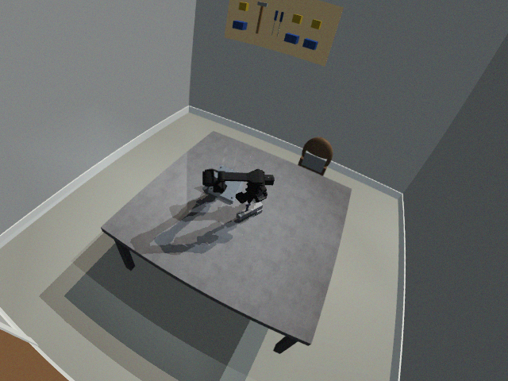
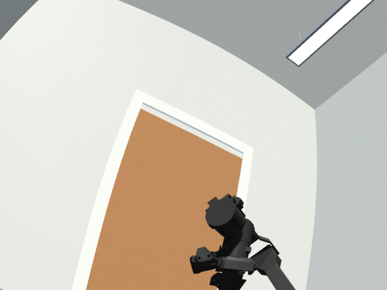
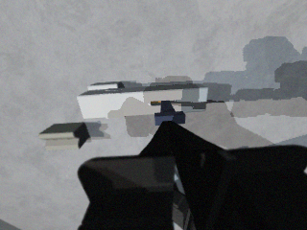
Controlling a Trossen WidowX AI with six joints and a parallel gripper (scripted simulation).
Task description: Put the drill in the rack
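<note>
The blue key lies 40 mm below my gripper tip. The rest, counted from my gripper tip: grey fixture block (10 mm ahead, 30 mm to the left, 90 mm below); rack (10 mm behind, 210 mm to the left, 110 mm below); drill (20 mm ahead, 50 mm to the left, 80 mm below).
</note>
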